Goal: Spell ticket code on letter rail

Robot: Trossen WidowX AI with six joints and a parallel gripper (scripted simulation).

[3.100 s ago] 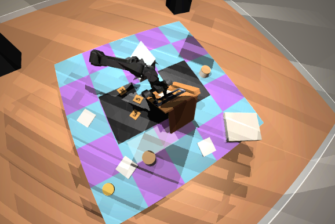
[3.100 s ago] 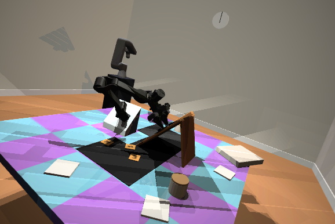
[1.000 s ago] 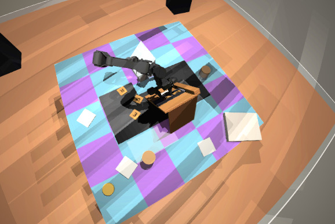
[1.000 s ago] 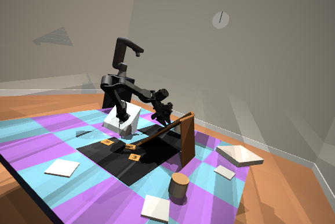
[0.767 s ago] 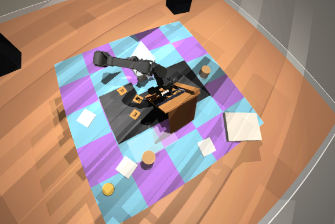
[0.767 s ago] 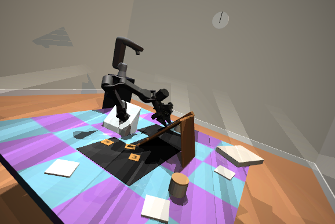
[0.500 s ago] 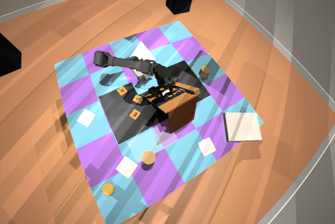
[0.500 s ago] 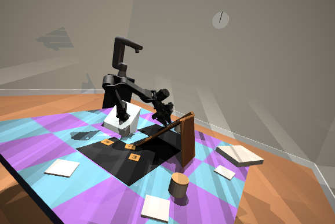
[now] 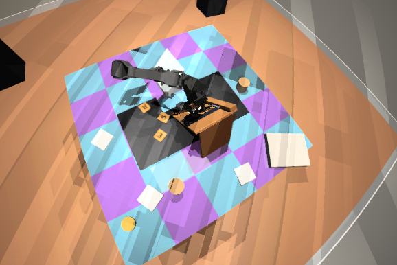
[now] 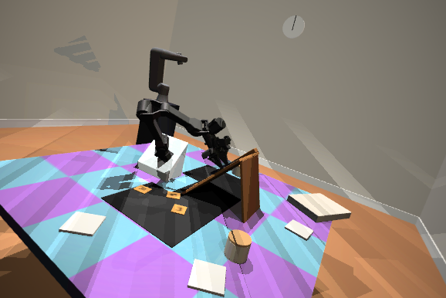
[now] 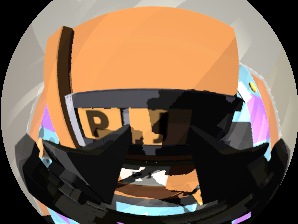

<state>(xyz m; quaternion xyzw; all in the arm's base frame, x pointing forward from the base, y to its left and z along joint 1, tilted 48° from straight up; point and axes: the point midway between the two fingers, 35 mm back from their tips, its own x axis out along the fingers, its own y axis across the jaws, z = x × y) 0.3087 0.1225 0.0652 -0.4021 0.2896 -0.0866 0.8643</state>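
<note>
Right now the letter tile is right at my gripper tip. Round my gripper tip: black mat (150 mm behind, 30 mm to the right, 170 mm below); then white ticket (60 mm behind, 20 mm to the left, 70 mm below); then orange letter tile marked p (60 mm to the left).
</note>
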